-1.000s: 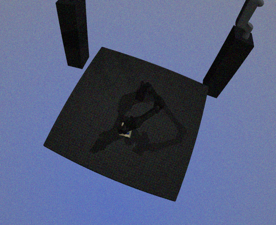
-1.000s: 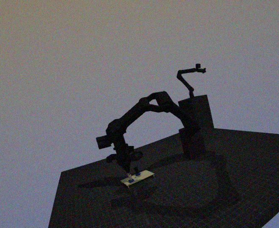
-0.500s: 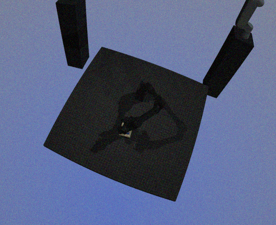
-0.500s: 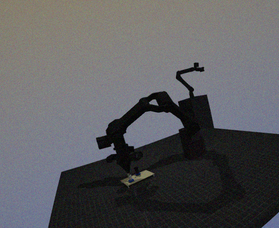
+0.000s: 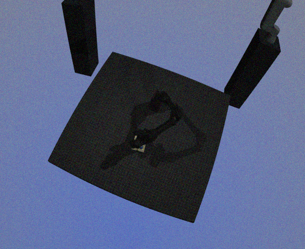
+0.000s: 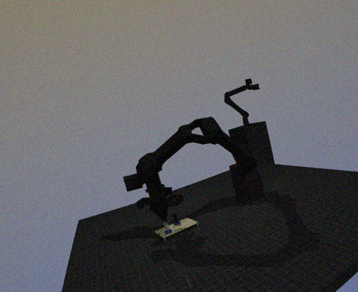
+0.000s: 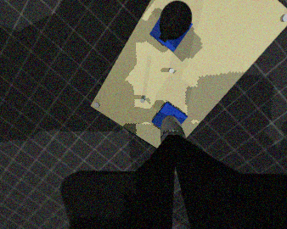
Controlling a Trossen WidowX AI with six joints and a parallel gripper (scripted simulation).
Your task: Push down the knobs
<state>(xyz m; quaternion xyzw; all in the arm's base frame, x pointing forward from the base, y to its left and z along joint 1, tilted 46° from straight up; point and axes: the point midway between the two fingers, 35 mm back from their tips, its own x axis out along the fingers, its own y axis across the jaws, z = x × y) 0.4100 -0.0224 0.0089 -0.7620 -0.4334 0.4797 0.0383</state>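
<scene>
The potentiometer lies 3 cm below my gripper tip. Also, from my gripper tip: dark knob: 6 cm behind, 5 cm to the right, 2 cm below.
</scene>
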